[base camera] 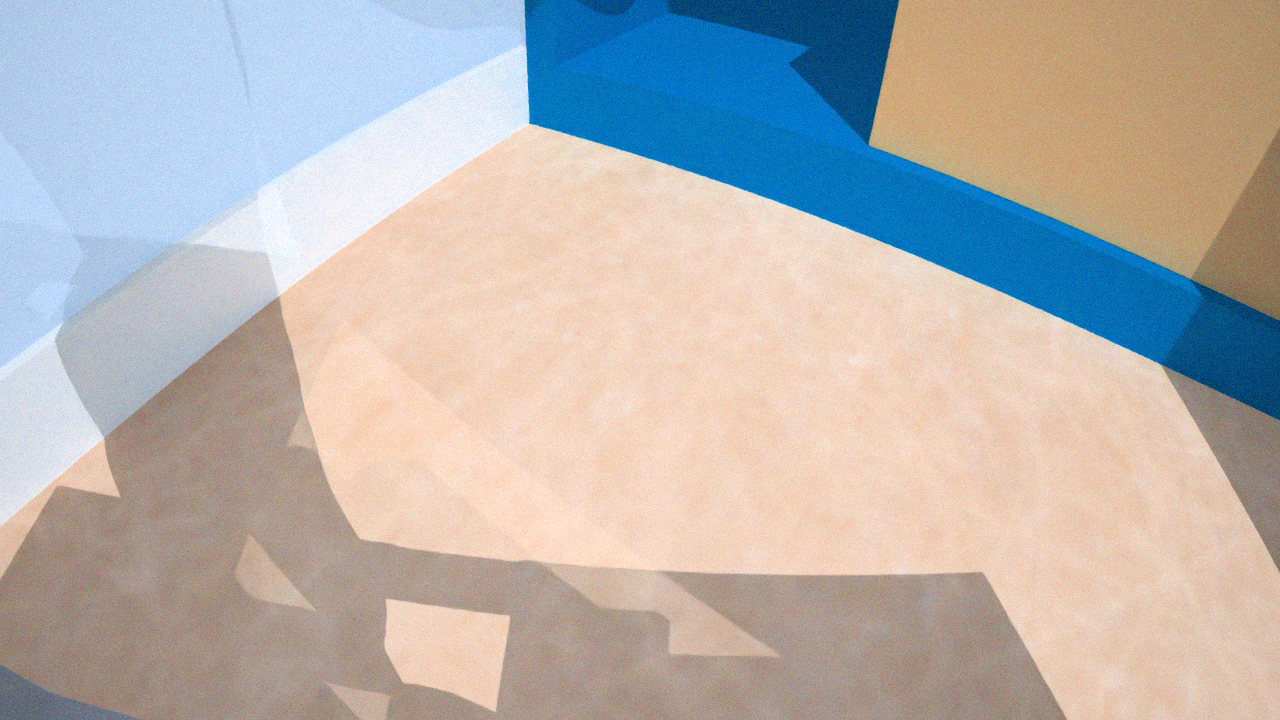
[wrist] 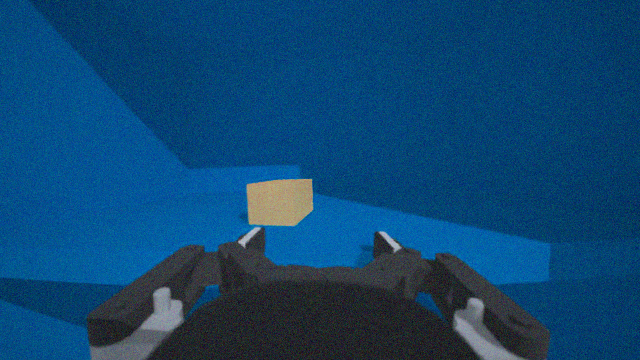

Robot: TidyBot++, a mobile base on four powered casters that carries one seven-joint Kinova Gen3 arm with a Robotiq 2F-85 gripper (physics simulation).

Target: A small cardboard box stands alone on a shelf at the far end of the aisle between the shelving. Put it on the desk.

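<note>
The gripper (wrist: 319, 241) shares its view with a tan cardboard box (wrist: 285, 202). In the base camera view, the tan cardboard box is out of frame.
</note>
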